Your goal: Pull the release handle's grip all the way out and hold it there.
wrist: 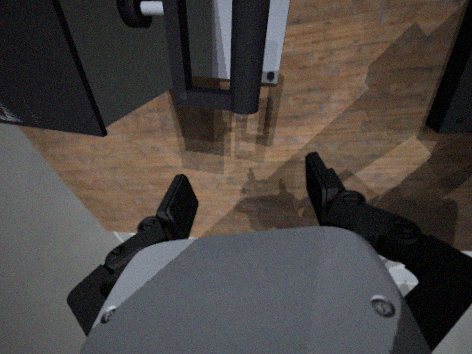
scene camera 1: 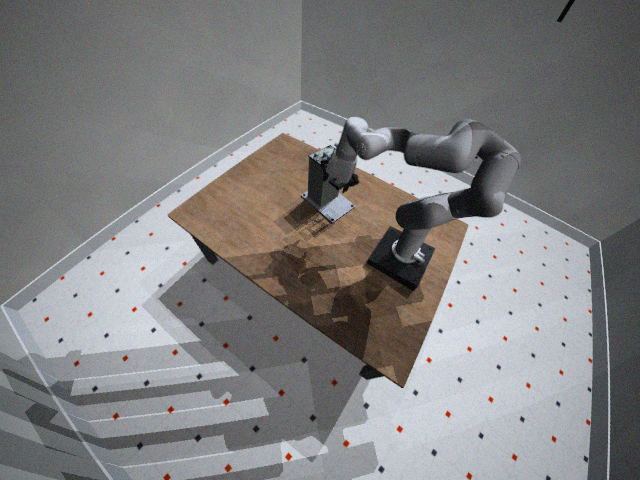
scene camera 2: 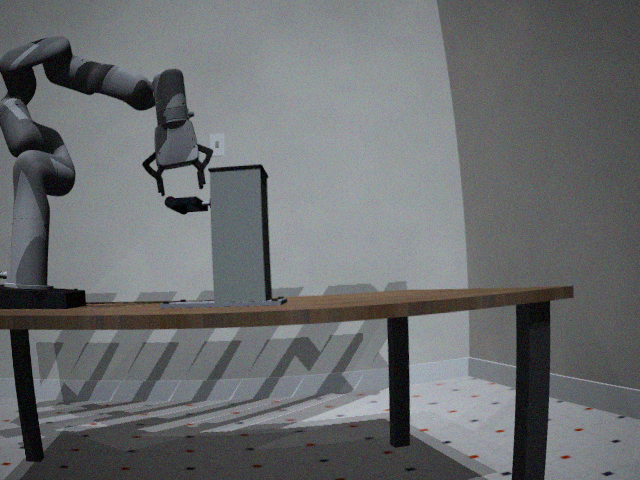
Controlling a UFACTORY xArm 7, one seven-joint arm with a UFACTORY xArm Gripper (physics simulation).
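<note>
The release handle's dark grip (scene camera 2: 181, 204) (wrist: 248, 60) is a round bar on a rectangular frame. A short light rod (wrist: 152, 8) joins it to the tall grey-green housing (scene camera 2: 237, 232) (wrist: 120, 65) (scene camera 1: 316, 180), with a stretch of rod showing between frame and housing face. My gripper (scene camera 2: 181, 189) (wrist: 246, 180) is open and empty. In the second scene view its fingertips are a little above the grip. In the wrist view the bar's near end lies beyond the fingertips, between their lines. In the first scene view the arm partly hides the handle.
The housing stands on a light metal base plate (scene camera 1: 338, 207) (scene camera 2: 248, 303) (wrist: 271, 57) on the wooden table (scene camera 1: 232, 191) (scene camera 2: 413, 304). The arm's black base (scene camera 1: 379, 263) (scene camera 2: 67, 298) is on the same table. The housing's top edge is close beside one finger in the second scene view.
</note>
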